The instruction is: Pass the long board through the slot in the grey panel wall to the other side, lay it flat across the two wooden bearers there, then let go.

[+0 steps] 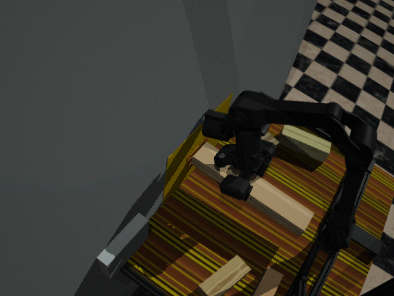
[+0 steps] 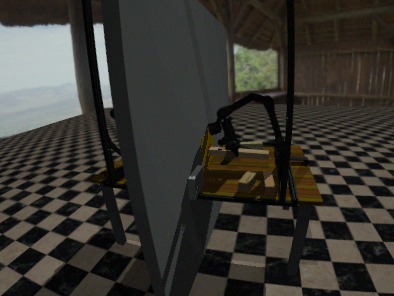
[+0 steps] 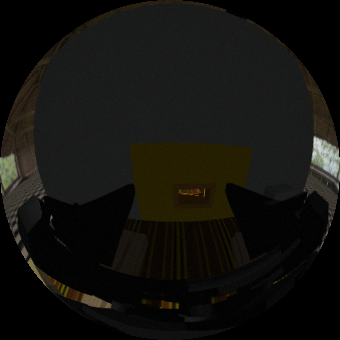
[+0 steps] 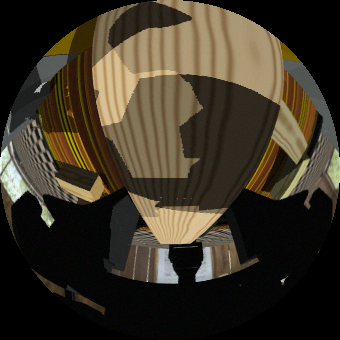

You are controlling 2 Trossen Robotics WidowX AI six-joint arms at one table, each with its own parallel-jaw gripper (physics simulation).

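Places are measured from the left arm's base along level axes (x ahead, y up, z right), in millimetres.
Pixels of known places: left gripper, fingertip midpoint: (image 3: 181, 188); right gripper, fingertip midpoint: (image 1: 250, 191) (image 2: 238, 154) (image 4: 181, 183); right arm's base at its link origin: (image 1: 330, 242).
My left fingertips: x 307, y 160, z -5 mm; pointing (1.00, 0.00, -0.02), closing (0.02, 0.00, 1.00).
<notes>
For each thing: its middle in the pictures, then the offset to it from my left fingertips. "spot": a spot on its surface instead. Level surfaces: height alone.
- long pale board at the middle of its body: (image 4: 182, 197) (image 1: 253, 188) (image 2: 238, 152) dx +348, dy -95, dz +39 mm
- striped table at its surface level: dy -180 mm
- slot at a spot on its surface: (image 1: 193, 155) spot: dx +180, dy -73, dz +67 mm
- yellow plate at a spot on its surface: (image 1: 178, 167) spot: dx +175, dy -67, dz +124 mm
- thick wooden block at the middle of its body: (image 4: 288, 178) (image 1: 304, 142) (image 2: 250, 145) dx +397, dy -156, dz -262 mm
- grey bracket at a spot on its surface: (image 1: 125, 241) spot: dx +198, dy -79, dz +350 mm
The long pale board (image 1: 281, 205) (image 2: 254, 153) (image 4: 190, 63) hangs level a little above the striped table (image 1: 213, 229). Its far end sits at the mouth of the slot (image 1: 193, 155) in the yellow plate (image 1: 178, 167) of the grey panel wall (image 1: 122, 117) (image 2: 166, 117). My right gripper (image 1: 234, 173) (image 2: 230, 152) (image 4: 181, 183) is shut on the board near its wall-side half. On the other side, my left gripper (image 3: 181, 188) is open and empty, facing the slot (image 3: 193, 195). Two dim wooden bearers (image 3: 131, 250) (image 3: 239, 245) lie below its fingers.
A thick wooden block (image 1: 304, 142) (image 2: 251, 144) lies behind the board. Two shorter blocks (image 1: 225, 277) (image 1: 269, 283) (image 2: 247, 180) (image 2: 269, 180) lie near the table's front edge. A black frame post (image 2: 285, 147) stands by the arm's base. A grey bracket (image 1: 125, 241) sticks out of the wall.
</notes>
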